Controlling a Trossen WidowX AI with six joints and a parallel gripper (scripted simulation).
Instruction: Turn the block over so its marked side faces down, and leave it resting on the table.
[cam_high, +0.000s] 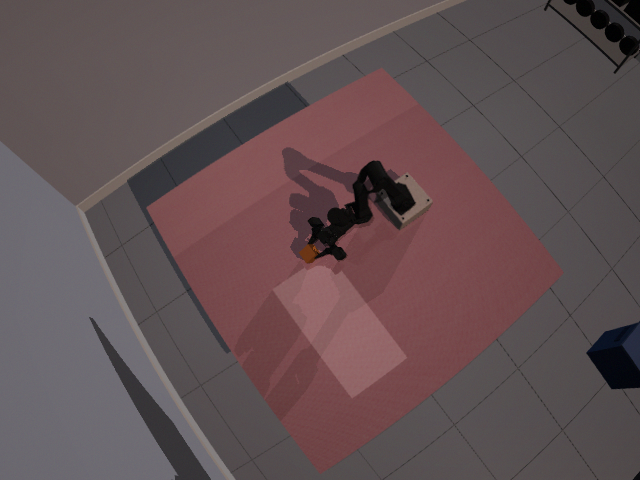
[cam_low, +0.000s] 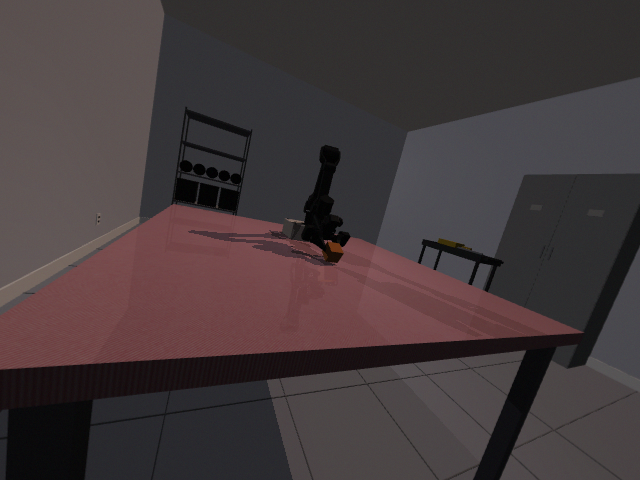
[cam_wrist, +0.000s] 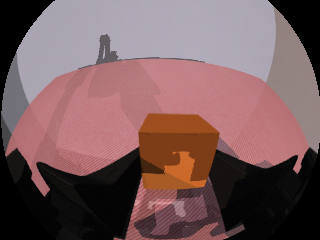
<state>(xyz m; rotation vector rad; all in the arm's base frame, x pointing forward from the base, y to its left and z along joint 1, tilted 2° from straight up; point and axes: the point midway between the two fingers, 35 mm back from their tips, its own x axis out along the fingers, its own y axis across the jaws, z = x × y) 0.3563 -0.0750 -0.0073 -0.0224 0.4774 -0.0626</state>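
Right now the block is 10 mm below my gripper tip.
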